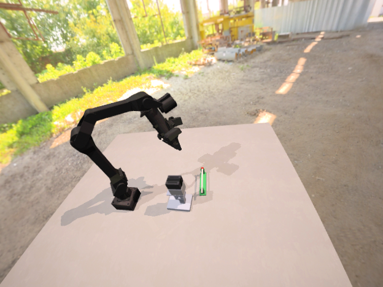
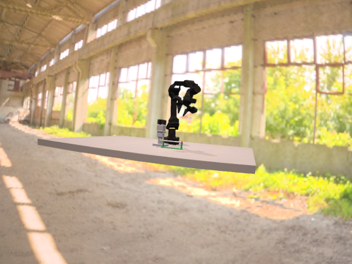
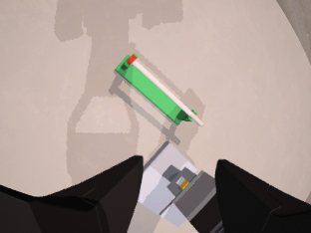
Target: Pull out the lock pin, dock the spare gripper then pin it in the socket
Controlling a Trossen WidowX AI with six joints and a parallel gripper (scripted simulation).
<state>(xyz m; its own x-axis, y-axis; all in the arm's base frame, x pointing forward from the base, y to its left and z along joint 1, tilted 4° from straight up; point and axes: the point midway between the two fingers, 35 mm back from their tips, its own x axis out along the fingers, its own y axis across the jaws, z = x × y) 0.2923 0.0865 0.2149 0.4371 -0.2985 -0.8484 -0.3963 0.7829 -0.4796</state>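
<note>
Right now my gripper tip is 70 mm short of the green cradle, 30 mm to the left of it and 200 mm above it. Also, from my gripper tip: grey mount: 40 mm behind, 120 mm to the right, 170 mm below; spare gripper: 30 mm behind, 130 mm to the right, 100 mm below.
</note>
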